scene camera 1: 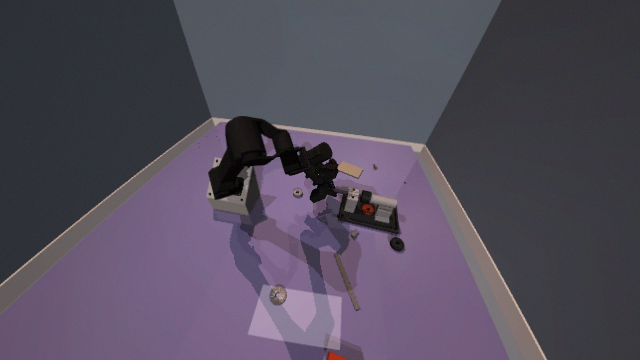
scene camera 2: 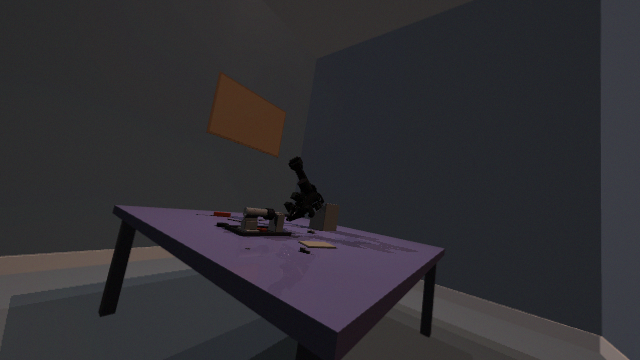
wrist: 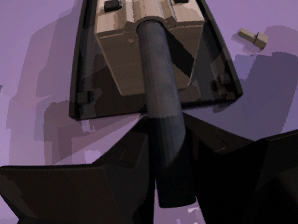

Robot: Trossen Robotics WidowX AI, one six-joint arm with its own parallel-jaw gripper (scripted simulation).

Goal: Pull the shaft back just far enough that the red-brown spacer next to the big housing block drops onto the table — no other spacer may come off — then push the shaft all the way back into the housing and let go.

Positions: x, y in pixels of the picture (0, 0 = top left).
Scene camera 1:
my gripper: 336, 195
housing block: 385, 218
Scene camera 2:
housing block: 249, 224
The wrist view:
my gripper: 163, 121
housing block: 107, 80
